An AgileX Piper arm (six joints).
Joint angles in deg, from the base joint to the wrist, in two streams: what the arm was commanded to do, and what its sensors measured. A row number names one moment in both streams.
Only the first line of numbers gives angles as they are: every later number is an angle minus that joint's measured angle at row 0.
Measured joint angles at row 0:
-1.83, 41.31, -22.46, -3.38, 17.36, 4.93
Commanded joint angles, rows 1 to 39:
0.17, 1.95, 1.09, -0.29, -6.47, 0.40
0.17, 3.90, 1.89, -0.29, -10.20, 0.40
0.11, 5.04, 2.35, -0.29, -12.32, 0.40
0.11, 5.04, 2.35, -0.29, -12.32, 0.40
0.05, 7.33, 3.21, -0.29, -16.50, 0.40
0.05, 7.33, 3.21, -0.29, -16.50, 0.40
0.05, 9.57, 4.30, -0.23, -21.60, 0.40
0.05, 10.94, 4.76, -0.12, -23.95, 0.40
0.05, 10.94, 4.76, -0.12, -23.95, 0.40
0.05, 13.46, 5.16, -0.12, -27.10, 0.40
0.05, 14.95, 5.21, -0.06, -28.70, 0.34
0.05, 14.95, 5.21, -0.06, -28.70, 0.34
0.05, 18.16, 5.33, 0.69, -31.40, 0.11
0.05, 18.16, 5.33, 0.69, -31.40, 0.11
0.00, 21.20, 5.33, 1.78, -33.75, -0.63
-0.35, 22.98, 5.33, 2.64, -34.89, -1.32
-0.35, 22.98, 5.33, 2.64, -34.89, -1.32
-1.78, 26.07, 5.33, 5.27, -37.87, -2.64
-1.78, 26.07, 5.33, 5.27, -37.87, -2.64
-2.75, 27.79, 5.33, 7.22, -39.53, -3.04
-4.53, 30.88, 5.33, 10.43, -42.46, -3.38
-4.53, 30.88, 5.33, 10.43, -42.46, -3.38
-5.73, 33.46, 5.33, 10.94, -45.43, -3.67
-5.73, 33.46, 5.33, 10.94, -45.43, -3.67
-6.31, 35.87, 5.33, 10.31, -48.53, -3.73
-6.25, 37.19, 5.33, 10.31, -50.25, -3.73
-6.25, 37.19, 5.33, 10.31, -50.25, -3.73
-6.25, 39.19, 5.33, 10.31, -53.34, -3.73
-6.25, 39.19, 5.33, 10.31, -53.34, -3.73
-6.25, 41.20, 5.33, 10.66, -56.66, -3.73
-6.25, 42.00, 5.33, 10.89, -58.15, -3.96
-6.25, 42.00, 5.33, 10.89, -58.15, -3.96
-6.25, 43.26, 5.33, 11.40, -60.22, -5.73
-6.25, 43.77, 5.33, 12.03, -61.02, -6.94
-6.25, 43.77, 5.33, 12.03, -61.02, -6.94
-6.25, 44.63, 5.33, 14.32, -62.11, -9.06
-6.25, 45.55, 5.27, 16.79, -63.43, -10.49
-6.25, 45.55, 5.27, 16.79, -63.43, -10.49
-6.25, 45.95, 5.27, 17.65, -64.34, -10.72
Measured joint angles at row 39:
-5.96, 45.21, 5.16, 14.78, -61.25, -8.60
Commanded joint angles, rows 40 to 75:
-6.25, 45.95, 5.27, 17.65, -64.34, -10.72
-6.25, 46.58, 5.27, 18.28, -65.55, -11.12
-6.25, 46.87, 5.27, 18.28, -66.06, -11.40
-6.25, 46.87, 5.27, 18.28, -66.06, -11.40
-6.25, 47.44, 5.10, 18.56, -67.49, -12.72
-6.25, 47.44, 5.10, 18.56, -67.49, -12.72
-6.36, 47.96, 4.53, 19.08, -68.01, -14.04
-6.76, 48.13, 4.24, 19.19, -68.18, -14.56
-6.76, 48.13, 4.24, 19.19, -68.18, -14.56
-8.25, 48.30, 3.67, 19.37, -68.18, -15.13
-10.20, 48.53, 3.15, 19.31, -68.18, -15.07
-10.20, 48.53, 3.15, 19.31, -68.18, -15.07
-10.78, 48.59, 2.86, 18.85, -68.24, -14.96
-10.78, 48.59, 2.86, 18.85, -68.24, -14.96
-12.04, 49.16, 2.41, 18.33, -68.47, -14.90
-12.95, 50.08, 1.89, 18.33, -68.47, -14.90
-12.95, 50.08, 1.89, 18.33, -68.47, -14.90
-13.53, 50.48, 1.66, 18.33, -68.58, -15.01
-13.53, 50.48, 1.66, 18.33, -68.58, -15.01
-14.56, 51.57, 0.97, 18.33, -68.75, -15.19
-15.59, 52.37, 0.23, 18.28, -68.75, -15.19
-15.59, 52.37, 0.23, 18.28, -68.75, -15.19
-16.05, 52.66, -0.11, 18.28, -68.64, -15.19
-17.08, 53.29, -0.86, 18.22, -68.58, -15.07
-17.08, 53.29, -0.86, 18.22, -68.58, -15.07
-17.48, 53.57, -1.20, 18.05, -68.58, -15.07
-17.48, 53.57, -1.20, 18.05, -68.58, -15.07
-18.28, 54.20, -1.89, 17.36, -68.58, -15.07
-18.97, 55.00, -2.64, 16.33, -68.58, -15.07
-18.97, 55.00, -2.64, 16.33, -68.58, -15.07
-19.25, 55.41, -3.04, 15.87, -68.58, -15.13
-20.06, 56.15, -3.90, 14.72, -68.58, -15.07
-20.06, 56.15, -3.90, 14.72, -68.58, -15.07
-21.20, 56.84, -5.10, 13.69, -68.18, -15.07
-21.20, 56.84, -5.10, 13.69, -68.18, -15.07
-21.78, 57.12, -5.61, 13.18, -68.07, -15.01
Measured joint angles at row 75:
-20.29, 56.61, -3.95, 14.95, -67.55, -14.61
